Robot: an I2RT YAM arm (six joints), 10 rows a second.
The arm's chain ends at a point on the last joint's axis. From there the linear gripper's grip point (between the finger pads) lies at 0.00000 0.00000 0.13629 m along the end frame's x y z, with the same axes.
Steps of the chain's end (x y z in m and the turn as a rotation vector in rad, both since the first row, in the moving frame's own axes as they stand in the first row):
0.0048, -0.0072, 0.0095, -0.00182, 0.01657, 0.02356
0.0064, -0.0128, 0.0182, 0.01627, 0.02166, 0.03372
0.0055, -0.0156, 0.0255, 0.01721, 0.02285, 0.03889
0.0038, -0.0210, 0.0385, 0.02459, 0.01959, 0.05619
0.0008, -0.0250, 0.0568, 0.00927, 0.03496, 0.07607
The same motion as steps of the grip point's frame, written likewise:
0.0071, -0.0069, 0.0095, -0.00182, 0.01657, 0.02356
0.0094, -0.0150, 0.0181, 0.01627, 0.02166, 0.03372
0.0087, -0.0179, 0.0254, 0.01721, 0.02285, 0.03889
0.0066, -0.0243, 0.0384, 0.02459, 0.01959, 0.05619
0.0056, -0.0261, 0.0567, 0.00927, 0.03496, 0.07607

